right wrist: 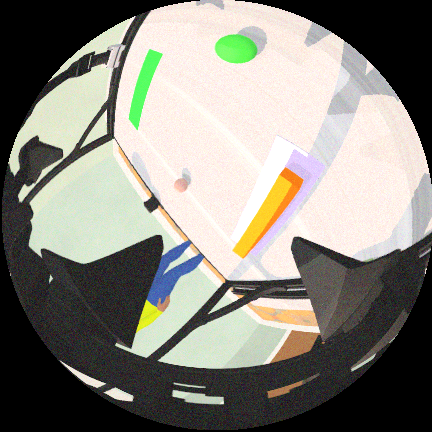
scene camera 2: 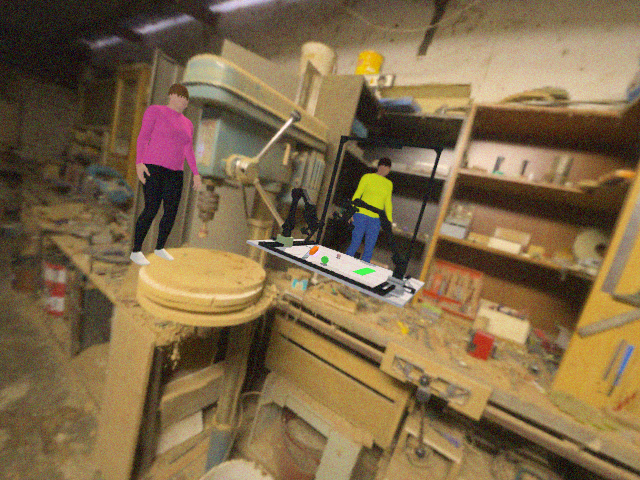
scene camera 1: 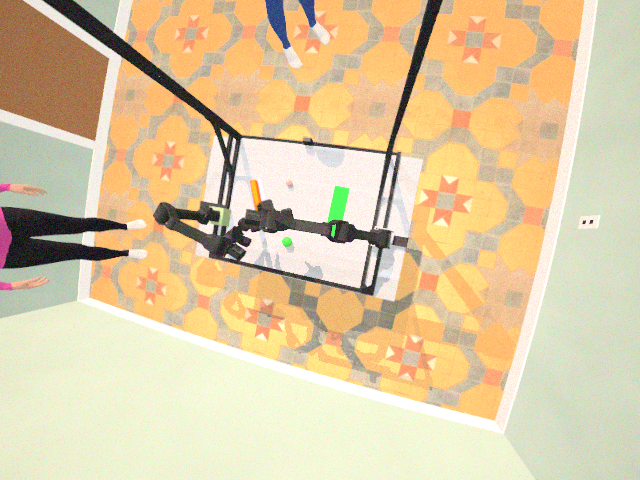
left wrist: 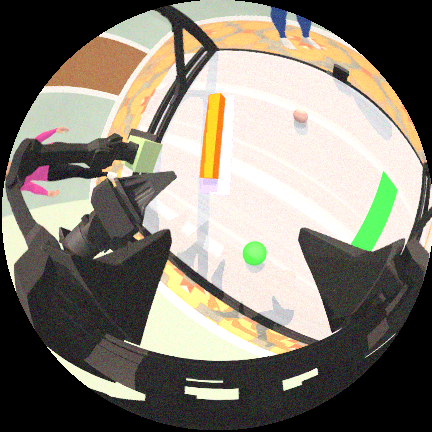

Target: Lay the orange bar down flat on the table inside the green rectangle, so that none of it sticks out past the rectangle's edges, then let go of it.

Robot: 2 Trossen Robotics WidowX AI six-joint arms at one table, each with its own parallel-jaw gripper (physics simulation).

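Pixels of known places: left gripper, between the fingertips: [right wrist: 47, 174] [scene camera 2: 336, 229] [left wrist: 237, 235]; right gripper, between the fingertips: [right wrist: 229, 243] [scene camera 2: 316, 235] [left wrist: 168, 179]; left arm's base, origin of its link: [right wrist: 107, 56] [scene camera 2: 397, 277] [scene camera 1: 382, 238]; right arm's base, origin of its link: [scene camera 2: 285, 236] [scene camera 1: 214, 215] [left wrist: 130, 151].
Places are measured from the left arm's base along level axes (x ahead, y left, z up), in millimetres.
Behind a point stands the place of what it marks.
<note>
The orange bar [scene camera 1: 255, 193] @[x 735, y -89, z -30 mm] [scene camera 2: 313, 250] @[x 682, y 20, z -31 mm] [left wrist: 213, 137] @[x 704, y -39, z -30 mm] [right wrist: 267, 212] @[x 701, y -10, z -30 mm] is at the left of the table in scene camera 1, on or beside a white and pale lavender patch; its lower end there is near the left arm. The flat green rectangle [scene camera 1: 339, 204] @[x 257, y -126, z -62 mm] [scene camera 2: 364, 271] @[x 259, y -67, z -62 mm] [left wrist: 375, 215] @[x 272, y -106, z -62 mm] [right wrist: 144, 90] @[x 289, y -69, z -62 mm] lies well to the right, partly under the left arm in scene camera 1. My left gripper [left wrist: 237, 235] @[x 521, y 29, z 187 mm] is open and empty, above the table. My right gripper [scene camera 1: 240, 246] [right wrist: 229, 243] @[x 663, y 58, z 100 mm] is open and empty, raised, with the bar in view beyond its fingers.
A green ball [scene camera 1: 286, 241] @[x 488, y 132, z -10 mm] [scene camera 2: 324, 259] @[x 484, y 159, z -29 mm] [left wrist: 254, 253] @[x 493, y 126, z -11 mm] [right wrist: 236, 49] @[x 511, y 136, z -16 mm] and a small pink ball [scene camera 1: 289, 183] @[x 549, y -180, z -32 mm] [left wrist: 300, 116] @[x 552, y -174, z -31 mm] [right wrist: 181, 185] @[x 562, y -169, z -38 mm] are on the table. A pale green block [scene camera 1: 221, 215] @[x 892, y 75, z 13 mm] [left wrist: 147, 155] @[x 884, y 78, z -20 mm] is at the right arm's base. The two grippers are close together. Black frame posts surround the table.
</note>
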